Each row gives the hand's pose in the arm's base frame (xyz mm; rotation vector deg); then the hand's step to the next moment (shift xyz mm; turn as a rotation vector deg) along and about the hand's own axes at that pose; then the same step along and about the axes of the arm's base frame.
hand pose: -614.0 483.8 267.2 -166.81 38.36 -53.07
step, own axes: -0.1 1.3 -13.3 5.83 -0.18 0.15
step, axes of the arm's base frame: -8.0 0.4 10.7 4.43 -2.20 3.10
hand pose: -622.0 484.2 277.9 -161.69 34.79 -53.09
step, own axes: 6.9 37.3 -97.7 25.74 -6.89 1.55
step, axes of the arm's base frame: -65.1 -34.9 74.3 22.13 -4.17 14.33
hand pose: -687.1 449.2 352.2 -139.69 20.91 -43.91
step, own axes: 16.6 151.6 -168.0 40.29 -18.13 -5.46
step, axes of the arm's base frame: -99.8 -200.8 34.5 30.62 -3.91 32.08
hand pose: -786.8 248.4 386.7 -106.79 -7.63 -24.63
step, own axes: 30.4 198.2 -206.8 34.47 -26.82 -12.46
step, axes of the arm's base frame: 41.0 -263.1 -109.9 21.02 -6.86 39.67
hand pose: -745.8 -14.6 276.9 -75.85 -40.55 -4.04
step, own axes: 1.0 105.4 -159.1 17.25 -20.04 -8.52
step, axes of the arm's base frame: 115.1 -113.8 -101.1 8.64 -7.31 25.37
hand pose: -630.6 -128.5 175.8 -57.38 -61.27 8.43
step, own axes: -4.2 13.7 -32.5 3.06 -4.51 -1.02
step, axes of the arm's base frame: 28.1 -14.3 -16.4 0.82 -1.54 5.26
